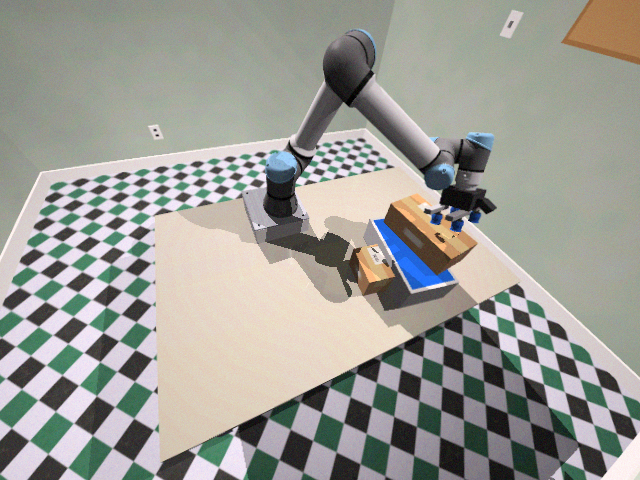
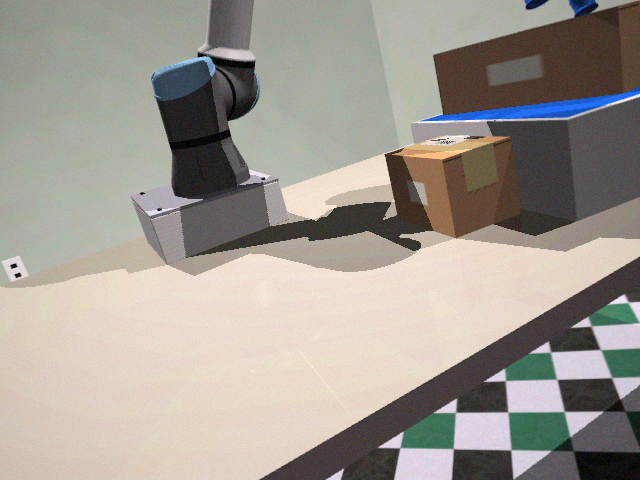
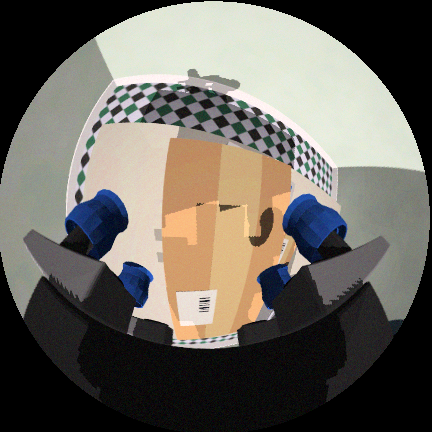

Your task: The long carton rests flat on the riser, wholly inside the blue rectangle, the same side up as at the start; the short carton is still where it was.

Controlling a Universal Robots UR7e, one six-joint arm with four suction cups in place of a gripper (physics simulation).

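Frame: origin at the arm's base, x left, y back, z up, level; centimetres.
Seen in the pictures: end effector, tool point: (image 1: pixel 454 222) (image 3: pixel 204 255); arm's base, origin of the base link: (image 1: pixel 280 205) (image 2: pixel 212 184).
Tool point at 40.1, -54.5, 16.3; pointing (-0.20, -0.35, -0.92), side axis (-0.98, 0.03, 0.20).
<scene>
Pixels of each thing's top centre, then the offset from my tool point to it, as dx, dy, dz. Level surfaces: height alone.
- long carton, middle of its top: (image 3: pixel 228 280) (image 2: pixel 539 26) (image 1: pixel 432 222) -3.4, +5.6, -3.2
- riser, middle of its top: (image 2: pixel 526 104) (image 1: pixel 410 247) -10.3, +5.2, -13.5
- blue rectangle, middle of its top: (image 2: pixel 526 104) (image 1: pixel 410 247) -10.3, +5.2, -13.5
- short carton, middle of its top: (image 2: pixel 442 145) (image 3: pixel 286 243) (image 1: pixel 373 262) -26.6, +8.8, -15.2
- table, its level: dz -25.5
The long carton (image 1: pixel 421 238) (image 2: pixel 558 93) (image 3: pixel 235 265) lies lengthwise on the riser (image 1: pixel 418 298) (image 2: pixel 542 170), label side up and looking level. It is set toward the riser's far side and seems to overhang its far edge. A strip of the blue rectangle (image 1: pixel 405 257) (image 2: pixel 509 113) shows on the near side; the far edge is hidden. The short carton (image 1: pixel 376 276) (image 2: pixel 483 206) stands on the table beside the riser's near side, label up. My suction gripper (image 1: pixel 455 217) (image 3: pixel 205 252) is open, its cups close above the long carton; contact cannot be told.
The table (image 1: pixel 222 320) (image 2: pixel 232 351) carries the arm's base block (image 1: pixel 281 232) (image 2: pixel 222 222), left of the cartons. The short carton is close to the riser's near wall. The checkered floor and the room's walls surround the table.
</scene>
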